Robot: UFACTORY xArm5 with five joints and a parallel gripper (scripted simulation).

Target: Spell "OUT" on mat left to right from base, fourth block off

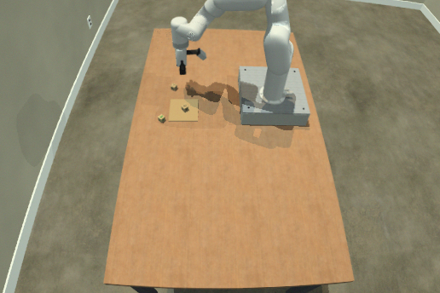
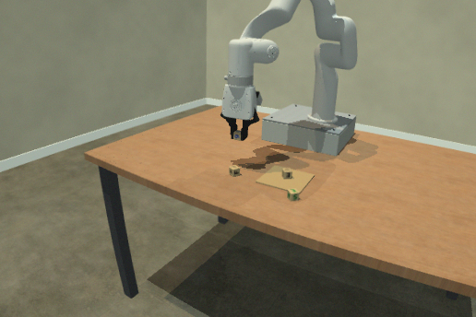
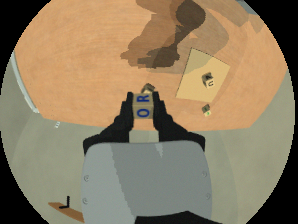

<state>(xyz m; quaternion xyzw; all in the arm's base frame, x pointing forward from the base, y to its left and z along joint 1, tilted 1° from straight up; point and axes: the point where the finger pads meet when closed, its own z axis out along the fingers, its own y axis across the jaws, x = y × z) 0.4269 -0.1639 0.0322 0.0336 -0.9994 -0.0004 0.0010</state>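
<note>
Now: hand 10 mm past the U block, 170 mm to the right of it and 100 mm above it. Also, from my hand: tan mat 170 mm to the left, 120 mm below.
</note>
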